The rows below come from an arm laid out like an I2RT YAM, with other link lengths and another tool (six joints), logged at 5 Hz.
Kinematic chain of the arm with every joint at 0, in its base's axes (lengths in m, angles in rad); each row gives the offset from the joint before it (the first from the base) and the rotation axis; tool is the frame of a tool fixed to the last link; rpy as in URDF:
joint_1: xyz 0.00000 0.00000 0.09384 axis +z
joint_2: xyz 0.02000 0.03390 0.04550 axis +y
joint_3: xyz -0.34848 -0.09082 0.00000 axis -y
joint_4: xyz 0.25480 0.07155 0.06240 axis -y
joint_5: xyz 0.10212 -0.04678 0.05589 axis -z
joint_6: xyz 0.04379 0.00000 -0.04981 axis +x
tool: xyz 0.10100 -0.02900 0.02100 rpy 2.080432 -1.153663 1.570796
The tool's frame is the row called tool.
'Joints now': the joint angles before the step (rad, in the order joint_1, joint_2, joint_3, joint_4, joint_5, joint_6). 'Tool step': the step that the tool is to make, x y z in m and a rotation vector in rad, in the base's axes. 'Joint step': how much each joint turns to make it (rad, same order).
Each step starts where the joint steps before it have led.
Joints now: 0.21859 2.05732 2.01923 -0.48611 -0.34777 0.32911
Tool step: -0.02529 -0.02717 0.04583 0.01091 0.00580 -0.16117
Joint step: -0.00046 -0.07480 0.05495 -0.10728 0.13428 0.09281
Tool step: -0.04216 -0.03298 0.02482 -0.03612 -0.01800 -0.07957
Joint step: -0.02185 -0.13879 -0.11425 -0.01558 0.06935 -0.00689
